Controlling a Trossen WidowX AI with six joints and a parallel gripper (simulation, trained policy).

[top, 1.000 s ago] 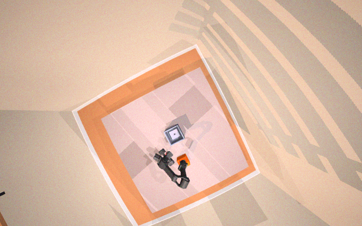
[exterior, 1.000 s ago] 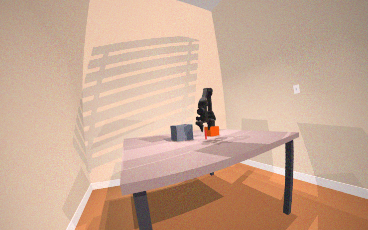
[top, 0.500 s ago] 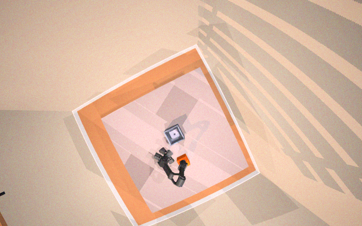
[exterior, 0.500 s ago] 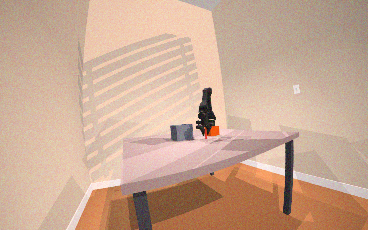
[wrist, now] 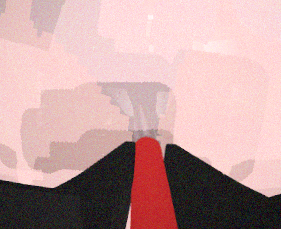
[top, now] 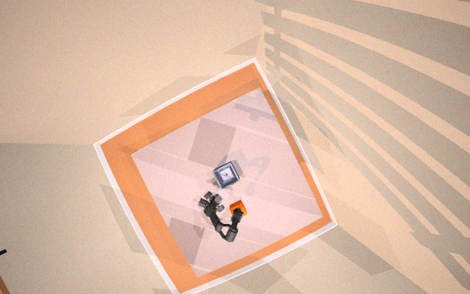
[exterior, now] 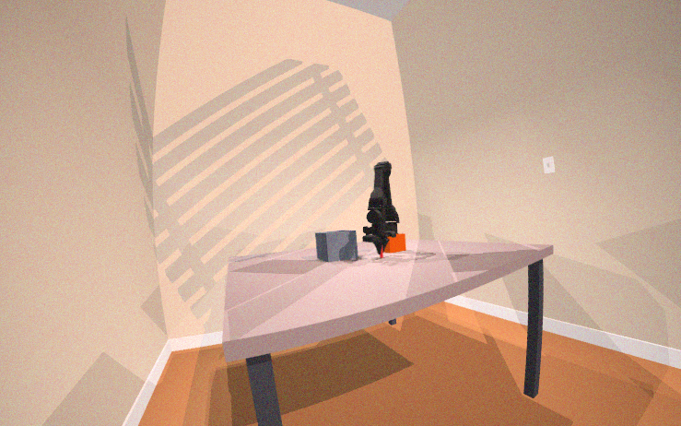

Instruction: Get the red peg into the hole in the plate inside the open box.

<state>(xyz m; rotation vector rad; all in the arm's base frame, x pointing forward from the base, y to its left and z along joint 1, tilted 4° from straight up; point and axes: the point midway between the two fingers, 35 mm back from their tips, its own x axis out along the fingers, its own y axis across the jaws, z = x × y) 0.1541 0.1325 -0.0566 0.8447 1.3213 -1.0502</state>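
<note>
My gripper tip is 170 mm to the left of the plate, 160 mm short of it and 30 mm below it. Also, from my gripper tip: red peg (20 mm above, 10 mm to the left).
</note>
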